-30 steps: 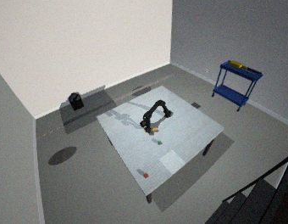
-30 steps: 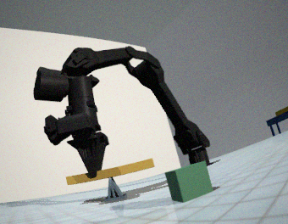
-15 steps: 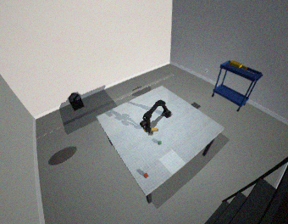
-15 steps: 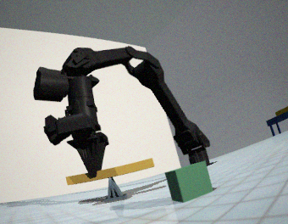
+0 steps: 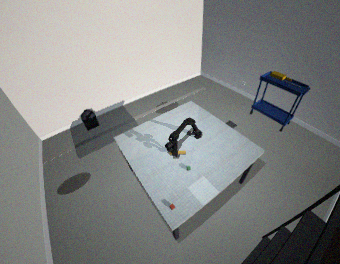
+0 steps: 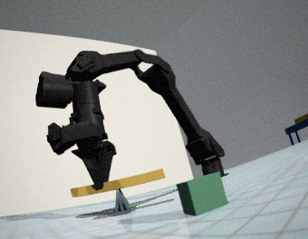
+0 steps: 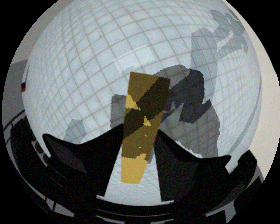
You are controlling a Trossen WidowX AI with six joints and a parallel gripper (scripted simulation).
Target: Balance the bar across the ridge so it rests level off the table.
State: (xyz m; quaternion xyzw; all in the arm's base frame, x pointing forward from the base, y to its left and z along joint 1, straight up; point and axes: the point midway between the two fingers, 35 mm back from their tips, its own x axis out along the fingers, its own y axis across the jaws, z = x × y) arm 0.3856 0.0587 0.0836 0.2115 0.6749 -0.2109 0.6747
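Right now my gripper tip is 2 cm past the yellow bar and 2 cm to the right of it. Also, from my gripper tip: green block (22 cm to the left, 3 cm below); red object (35 cm ahead, 44 cm to the left, 3 cm below).
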